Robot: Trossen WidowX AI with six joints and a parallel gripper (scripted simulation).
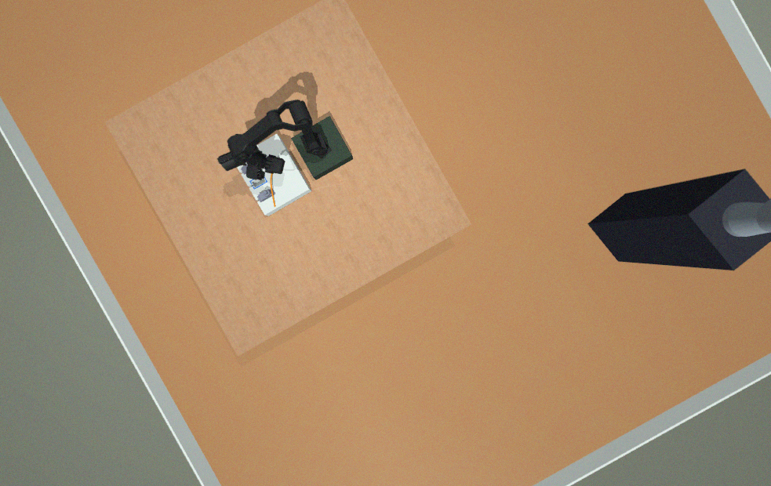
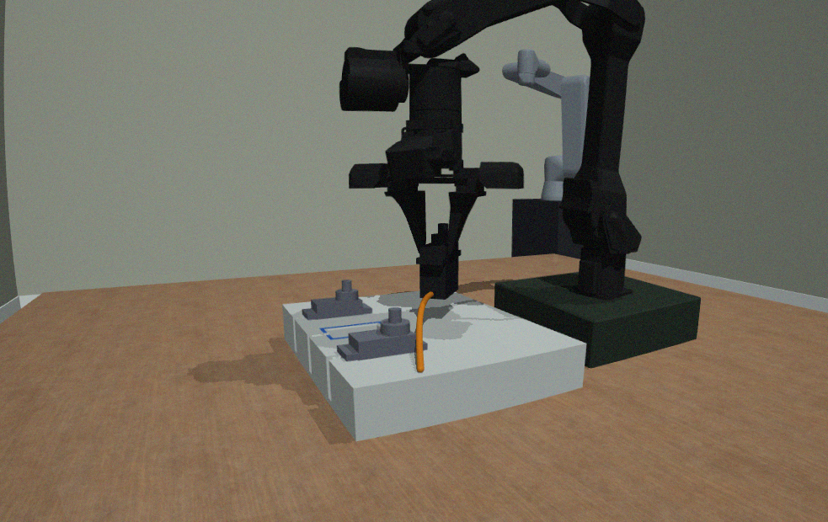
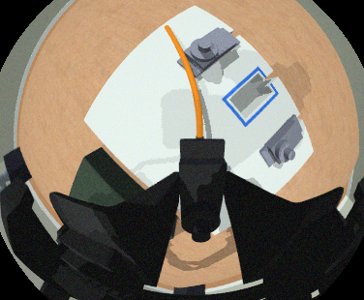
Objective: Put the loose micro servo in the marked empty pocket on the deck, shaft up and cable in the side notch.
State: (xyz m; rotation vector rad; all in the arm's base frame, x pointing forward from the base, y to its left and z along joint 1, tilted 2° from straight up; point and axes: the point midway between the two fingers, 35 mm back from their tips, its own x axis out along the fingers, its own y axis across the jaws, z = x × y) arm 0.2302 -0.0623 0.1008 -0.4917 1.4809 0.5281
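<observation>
Now: gripper tip 100 mm above the white deck and 10 mm past it.
</observation>
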